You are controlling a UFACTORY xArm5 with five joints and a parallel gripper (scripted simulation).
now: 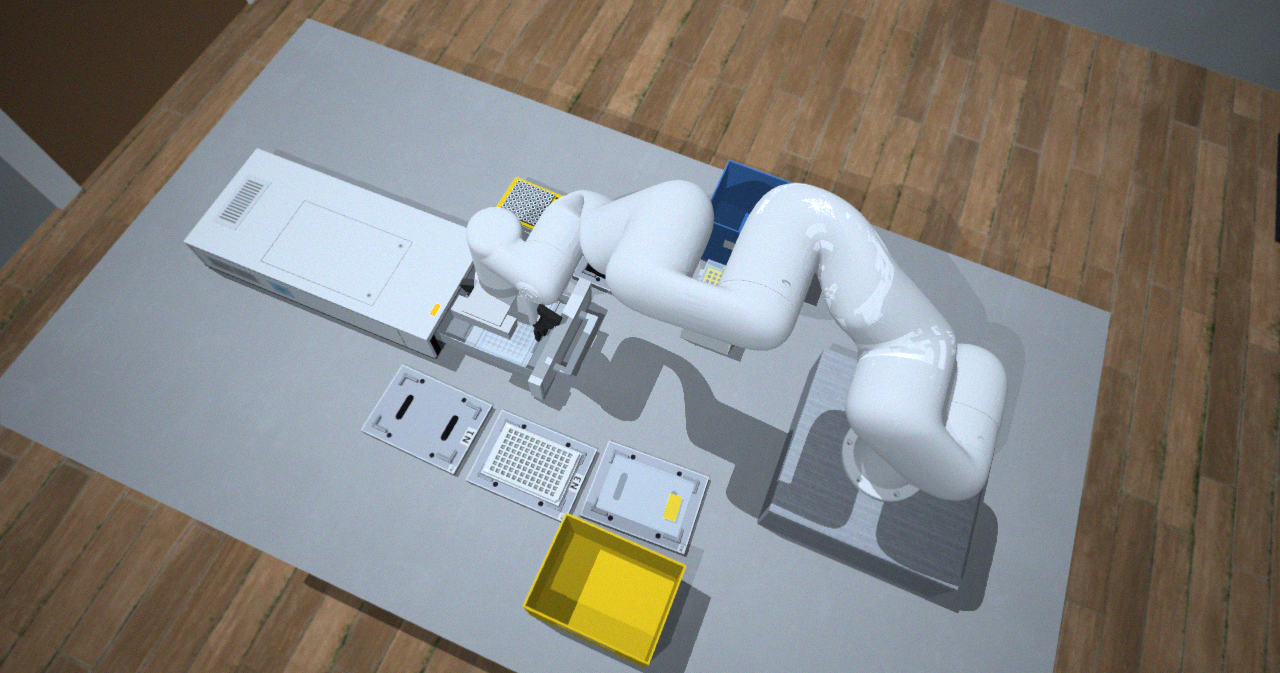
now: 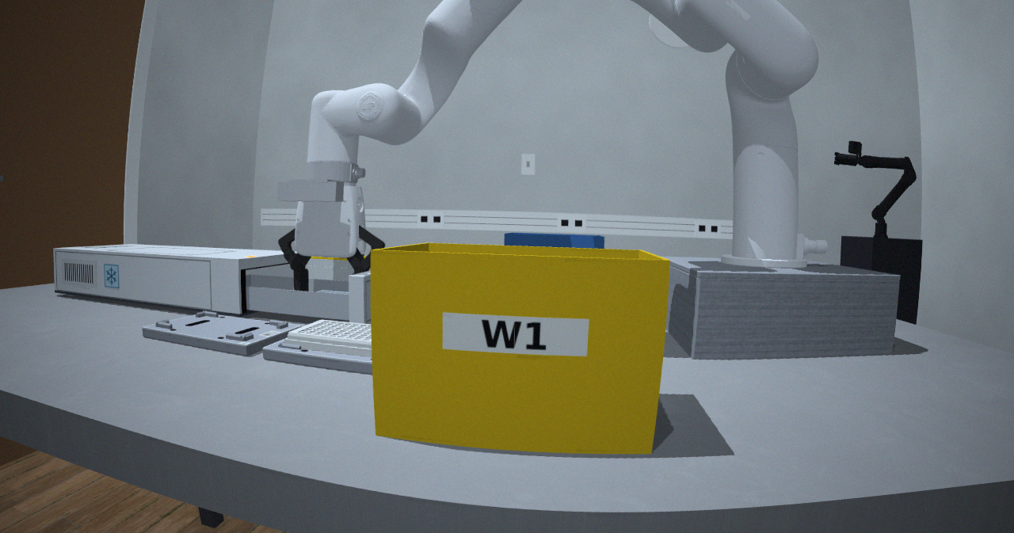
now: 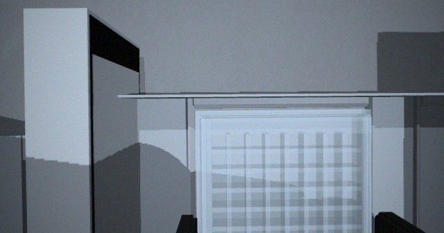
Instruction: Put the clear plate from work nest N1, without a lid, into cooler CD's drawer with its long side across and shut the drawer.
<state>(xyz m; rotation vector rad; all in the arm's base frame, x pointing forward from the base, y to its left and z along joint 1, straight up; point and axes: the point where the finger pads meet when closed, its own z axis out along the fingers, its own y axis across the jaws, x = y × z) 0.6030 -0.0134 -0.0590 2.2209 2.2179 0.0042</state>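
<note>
Right now my hand is 10 mm above the clear plate. Round my hand: cooler CD: 180 mm ahead, 10 mm above; then drawer: 40 mm ahead; then yellow tip rack: 200 mm to the right, 40 mm ahead, 20 mm above.
</note>
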